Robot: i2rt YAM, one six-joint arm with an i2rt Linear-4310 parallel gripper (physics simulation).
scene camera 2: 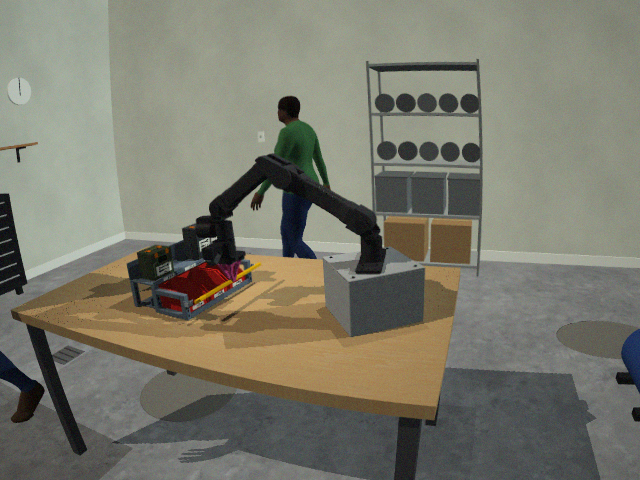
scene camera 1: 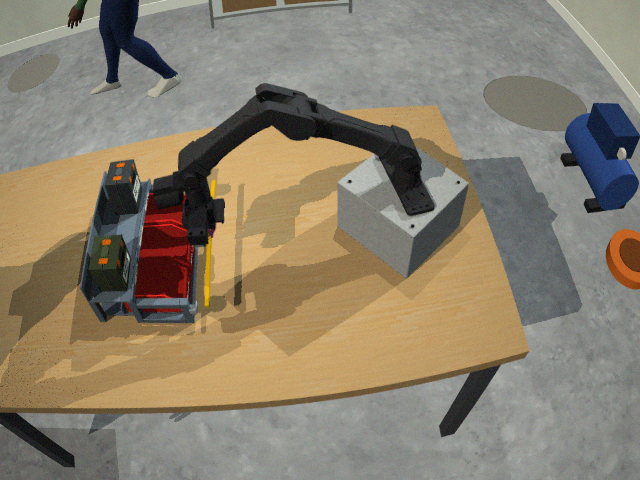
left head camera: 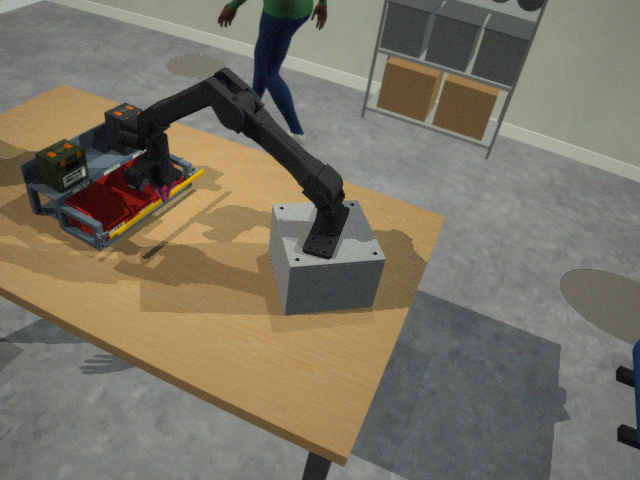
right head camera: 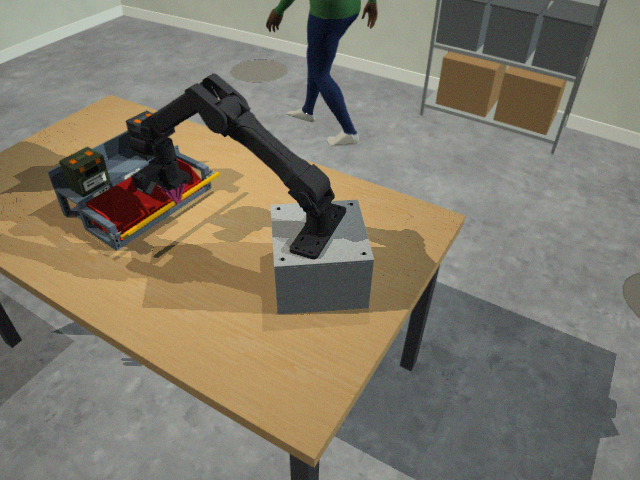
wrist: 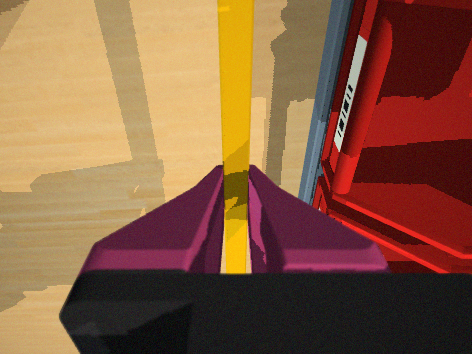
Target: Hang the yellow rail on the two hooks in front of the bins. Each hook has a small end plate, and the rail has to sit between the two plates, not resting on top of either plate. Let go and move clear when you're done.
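Where they show: gripper, between the fingertips: (scene camera 2: 232, 281) (scene camera 1: 210, 235) (left head camera: 164, 200) (right head camera: 177, 202) (wrist: 236, 177); arm's base, origin of its link: (scene camera 2: 371, 261) (scene camera 1: 406, 181) (left head camera: 327, 230) (right head camera: 319, 230).
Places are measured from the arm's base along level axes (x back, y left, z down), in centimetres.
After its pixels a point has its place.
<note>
My gripper (left head camera: 164, 193) @[x -47.2, y -5.4, z 9.9 cm] (right head camera: 177, 194) @[x -47.2, y -5.4, z 9.9 cm] (scene camera 1: 210, 233) @[x -47.2, y -5.4, z 9.9 cm] (scene camera 2: 232, 271) @[x -47.2, y -5.4, z 9.9 cm] (wrist: 236, 177) @[x -47.2, y -5.4, z 9.9 cm] has its magenta fingers shut on the yellow rail (right head camera: 149, 219) @[x -49.2, y 5.2, z 9.2 cm] (scene camera 1: 208, 273) @[x -49.5, y 6.0, z 9.0 cm] (scene camera 2: 212, 292) @[x -49.3, y 6.4, z 9.4 cm] (wrist: 236, 75) @[x -48.3, y -0.8, z 9.0 cm], near its middle. The rail is held above the table, in front of the red bins (left head camera: 98, 201) @[x -66.3, y -1.5, z 13.8 cm] (scene camera 1: 164, 279) @[x -61.6, y -0.1, z 15.8 cm] and roughly along the rack's front. In scene camera 1 its near end shows to the right of the near hook (scene camera 1: 193, 307) @[x -55.0, y 12.8, z 11.2 cm], with a small gap between them. In the wrist view the rail is apart from the rack's front bar (wrist: 313, 145) @[x -51.1, y -7.9, z 15.0 cm]. The far hook is not clearly visible, and the end plates are too small to judge.
A green box (left head camera: 62, 165) @[x -70.0, y 5.6, z -1.5 cm] (scene camera 1: 109, 263) @[x -72.3, y 5.5, z -2.9 cm] and a dark grey box (scene camera 1: 123, 188) @[x -67.1, y -16.2, z -3.6 cm] stand on the rack's raised rear shelf, behind the bins. The arm's grey pedestal (left head camera: 330, 284) @[x 4.7, y 10.5, z 7.0 cm] (scene camera 1: 382, 227) @[x -8.7, y 7.9, z 4.6 cm] stands on the wooden table (left head camera: 232, 351) @[x -11.8, y 30.2, z 16.7 cm] (scene camera 1: 336, 361) @[x -26.7, y 31.9, z 16.7 cm]. A person in a green top (scene camera 2: 302, 149) is behind the table.
</note>
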